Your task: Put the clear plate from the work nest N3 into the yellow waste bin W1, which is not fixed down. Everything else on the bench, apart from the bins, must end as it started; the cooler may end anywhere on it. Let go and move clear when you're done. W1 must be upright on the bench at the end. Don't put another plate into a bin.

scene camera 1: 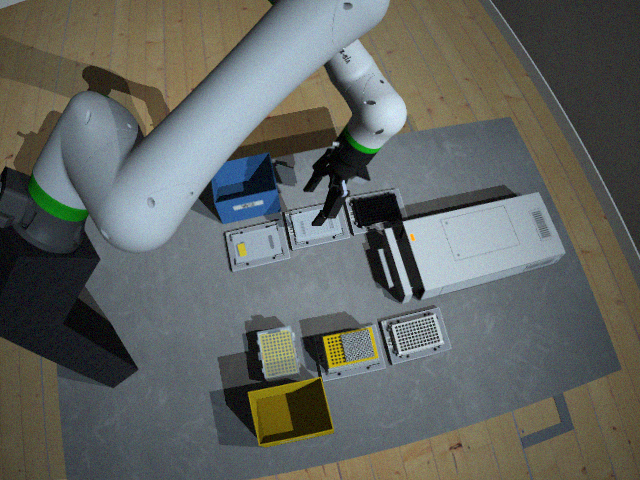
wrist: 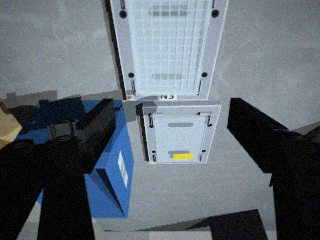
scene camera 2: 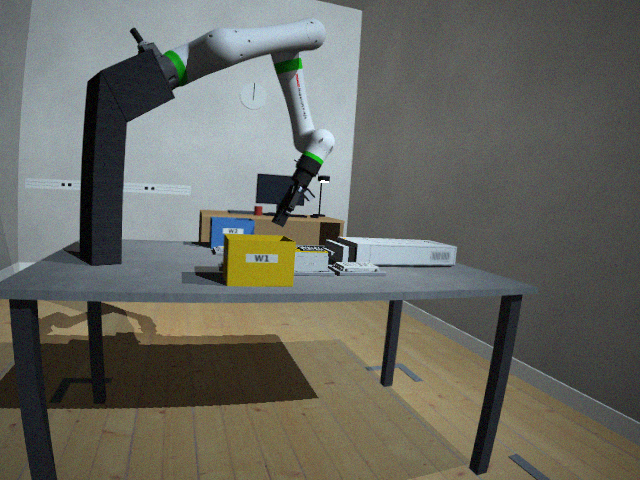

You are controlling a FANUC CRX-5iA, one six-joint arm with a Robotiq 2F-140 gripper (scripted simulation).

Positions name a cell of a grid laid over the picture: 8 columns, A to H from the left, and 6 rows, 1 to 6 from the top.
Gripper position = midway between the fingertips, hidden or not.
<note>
In view: the gripper (scene camera 1: D3), a clear plate (scene camera 1: D3), a white instrument (scene camera 1: F4), a blue bin (scene camera 1: C3) and a white plate (scene camera 1: F5).
The white instrument also shows in scene camera 2 (scene camera 2: E4). The blue bin also shows in the wrist view (wrist: C4). The gripper is seen too in the wrist view (wrist: E3) and in scene camera 2 (scene camera 2: D3). The wrist view misses the white instrument: it is out of frame. The wrist view misses the white plate: it is out of frame.
</note>
